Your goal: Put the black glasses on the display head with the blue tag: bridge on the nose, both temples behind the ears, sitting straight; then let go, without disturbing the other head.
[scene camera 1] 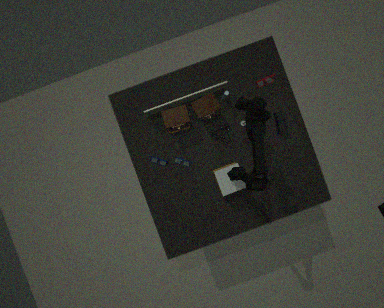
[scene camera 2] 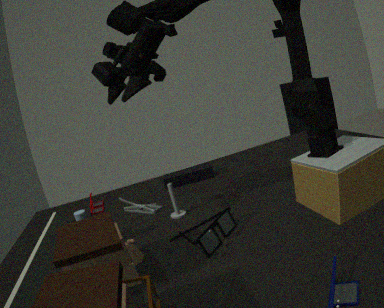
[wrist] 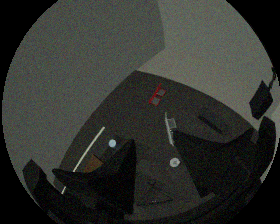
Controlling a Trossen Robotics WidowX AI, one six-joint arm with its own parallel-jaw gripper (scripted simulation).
Labels:
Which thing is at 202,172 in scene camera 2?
A black bar.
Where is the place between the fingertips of the gripper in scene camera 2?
At 116,102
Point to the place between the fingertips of the gripper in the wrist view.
154,139

